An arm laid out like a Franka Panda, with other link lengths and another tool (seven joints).
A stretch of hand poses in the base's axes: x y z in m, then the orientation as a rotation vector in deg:
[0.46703 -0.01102 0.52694 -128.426 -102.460 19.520]
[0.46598 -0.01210 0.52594 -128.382 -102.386 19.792]
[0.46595 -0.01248 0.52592 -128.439 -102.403 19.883]
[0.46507 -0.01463 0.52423 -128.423 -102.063 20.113]
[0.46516 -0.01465 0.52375 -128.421 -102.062 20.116]
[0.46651 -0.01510 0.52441 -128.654 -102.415 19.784]
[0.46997 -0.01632 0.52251 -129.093 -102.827 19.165]
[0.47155 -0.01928 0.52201 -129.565 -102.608 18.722]
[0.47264 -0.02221 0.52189 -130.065 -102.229 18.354]
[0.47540 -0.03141 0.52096 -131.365 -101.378 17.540]
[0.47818 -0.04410 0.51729 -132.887 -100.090 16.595]
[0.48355 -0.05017 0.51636 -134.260 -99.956 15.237]
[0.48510 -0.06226 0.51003 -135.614 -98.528 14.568]
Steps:
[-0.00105 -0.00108 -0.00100 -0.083 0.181 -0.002]
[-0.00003 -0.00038 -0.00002 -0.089 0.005 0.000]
[-0.00088 -0.00215 -0.00169 0.014 0.263 -0.175]
[0.00009 -0.00002 -0.00048 0.000 0.003 0.000]
[0.00135 -0.00045 0.00066 -0.106 -0.428 0.099]
[0.00346 -0.00122 -0.00190 -0.116 -0.693 0.037]
[0.00158 -0.00296 -0.00050 0.001 -0.356 -0.331]
[0.00109 -0.00293 -0.00012 0.002 -0.268 -0.428]
[0.00276 -0.00920 -0.00093 -0.126 -0.692 -1.015]
[0.00278 -0.01269 -0.00367 -0.062 -0.697 -1.353]
[0.00537 -0.00607 -0.00093 -0.215 -1.299 -0.647]
[0.00155 -0.01209 -0.00633 -0.051 -0.444 -1.343]

